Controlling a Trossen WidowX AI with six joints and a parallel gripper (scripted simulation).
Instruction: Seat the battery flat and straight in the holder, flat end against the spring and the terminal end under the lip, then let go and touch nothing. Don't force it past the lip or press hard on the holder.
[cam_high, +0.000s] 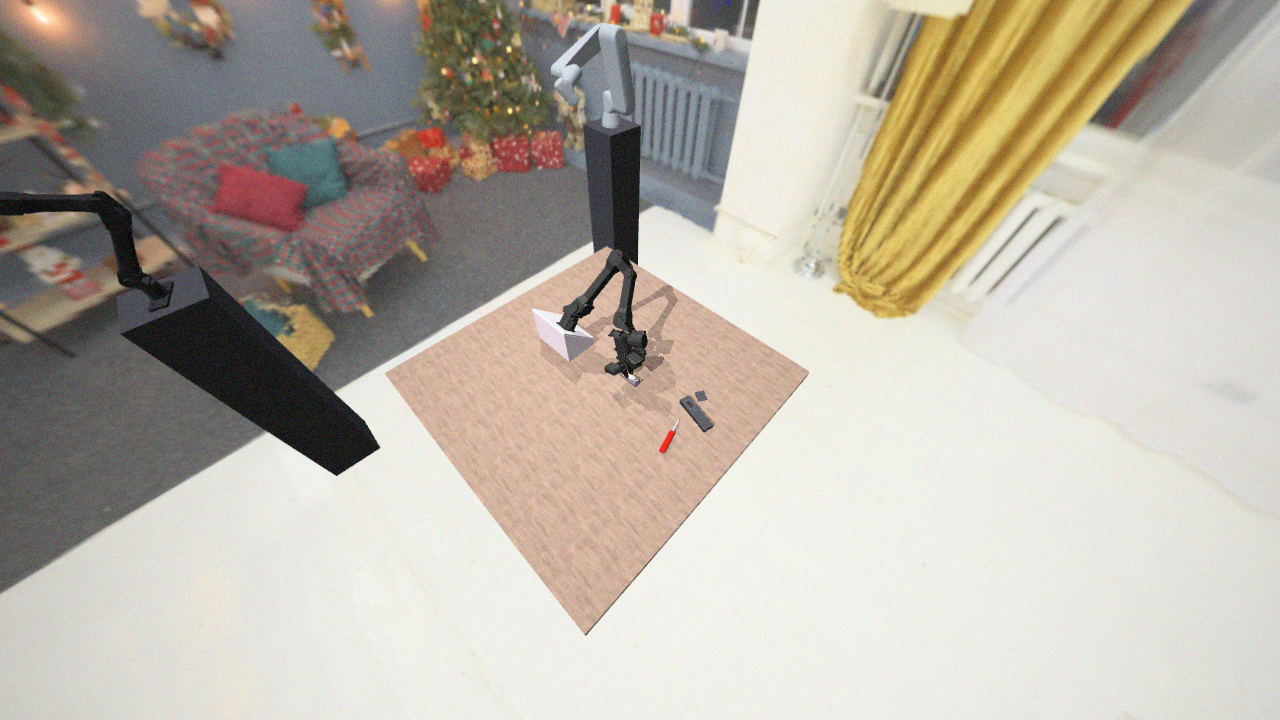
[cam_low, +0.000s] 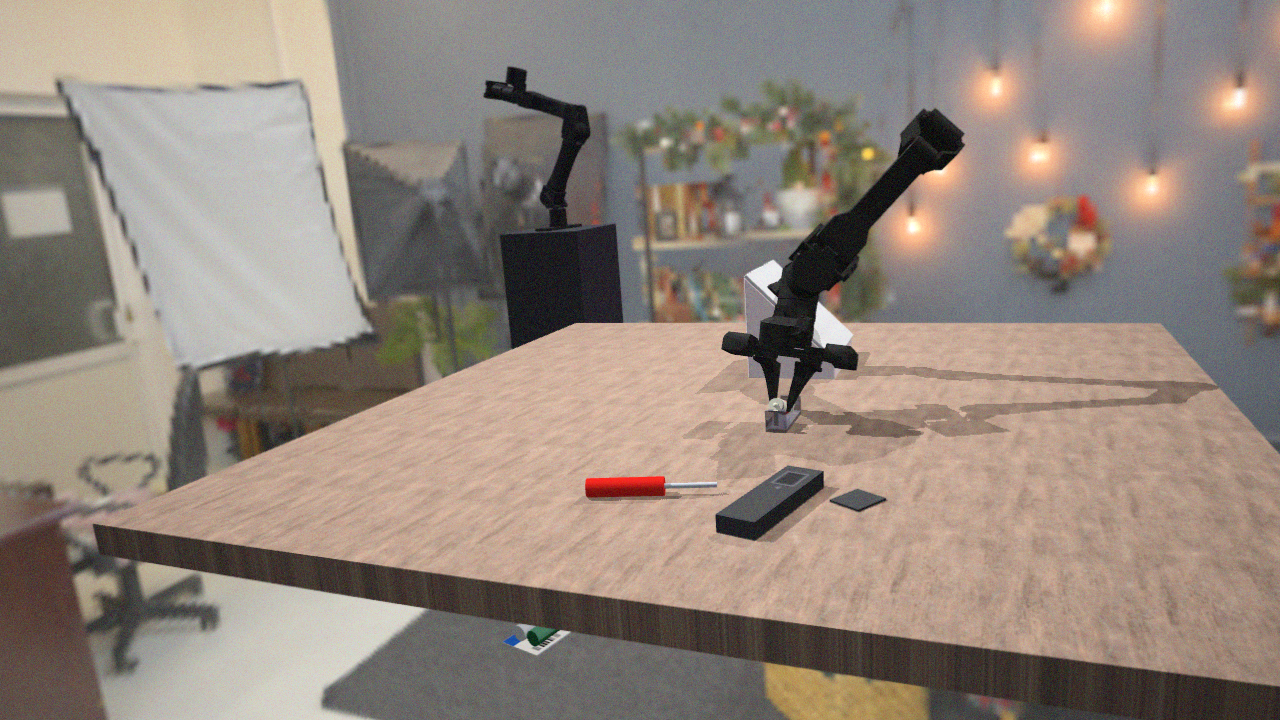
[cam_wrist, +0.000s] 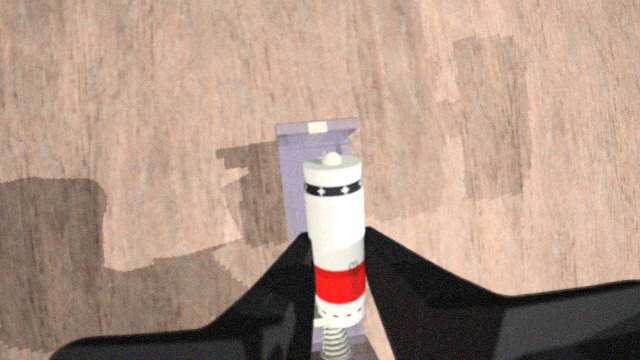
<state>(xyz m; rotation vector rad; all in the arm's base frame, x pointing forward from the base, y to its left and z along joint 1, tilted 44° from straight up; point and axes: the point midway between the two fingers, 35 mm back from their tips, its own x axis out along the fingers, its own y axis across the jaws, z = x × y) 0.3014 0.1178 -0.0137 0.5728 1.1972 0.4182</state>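
Now: gripper tip 10 mm below the battery. Also, from my gripper tip: dark cover plate: 260 mm ahead, 150 mm to the left, 20 mm below; then red-handled screwdriver: 300 mm ahead, 60 mm to the right, 10 mm below; then black remote: 300 mm ahead, 70 mm to the left.
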